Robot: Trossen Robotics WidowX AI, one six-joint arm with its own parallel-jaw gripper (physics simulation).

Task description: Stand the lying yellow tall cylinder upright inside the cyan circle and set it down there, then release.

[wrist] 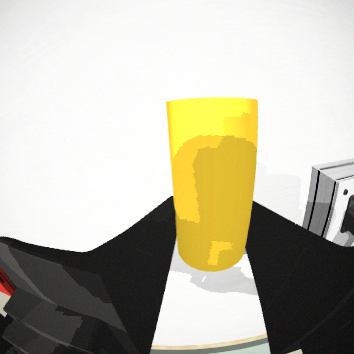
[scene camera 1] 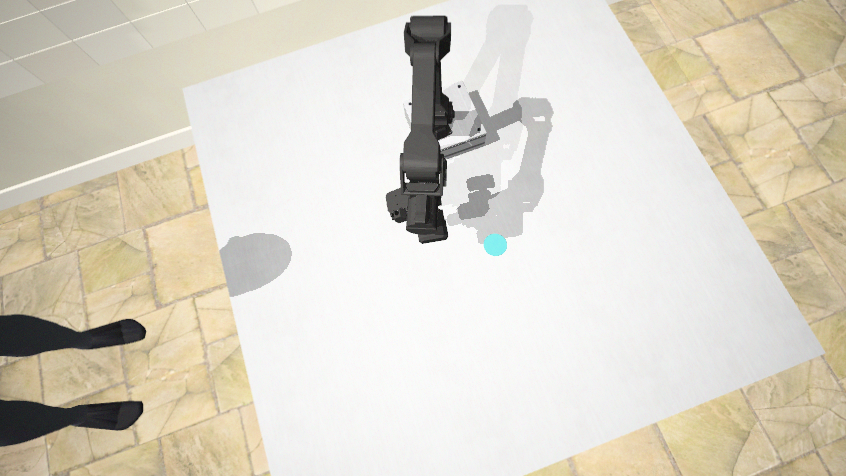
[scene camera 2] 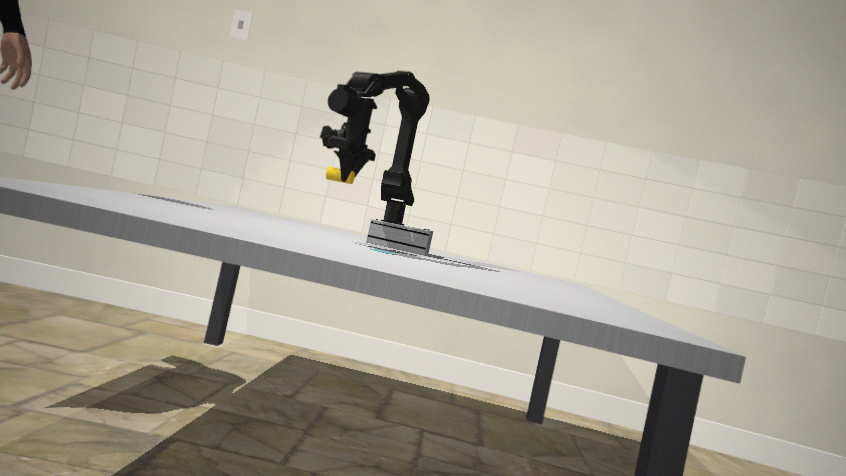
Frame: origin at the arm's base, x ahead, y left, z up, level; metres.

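Seen in the pictures: gripper, fingertip midpoint: (wrist: 208, 204) (scene camera 2: 346, 182); arm's base, link origin: (scene camera 1: 436, 128) (scene camera 2: 392, 223).
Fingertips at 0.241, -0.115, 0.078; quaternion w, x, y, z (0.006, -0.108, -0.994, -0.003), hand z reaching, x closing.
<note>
Offsets run from my fingertips to a thing's middle, as dx, dy, dz. "*": to the spot under its first point. Level surfaces: height alone.
The yellow tall cylinder @(-0.002, -0.018, +0.014) (scene camera 2: 339, 174) (wrist: 212, 175) is held in the air, well above the table, and lies roughly level in scene camera 2. My gripper (scene camera 2: 347, 176) (wrist: 208, 204) is shut on it, with one finger on each side near one end of it; the longer part sticks out beyond the fingers. In scene camera 1 the arm hides the cylinder. The cyan circle @(* +0.097, +0.142, -0.147) (scene camera 1: 495, 245) (scene camera 2: 382, 252) is flat on the table, to the right of and a little below the gripper in scene camera 1. The circle does not show in the wrist view.
The white table @(dz -0.148) (scene camera 1: 473, 367) (scene camera 2: 266, 236) carries the arm's grey base block (scene camera 1: 464, 145) (scene camera 2: 399, 236) (wrist: 320, 200), close behind the circle. Shadows of the arm fall beside the circle. A person's legs (scene camera 1: 70, 337) show at the left of scene camera 1.
</note>
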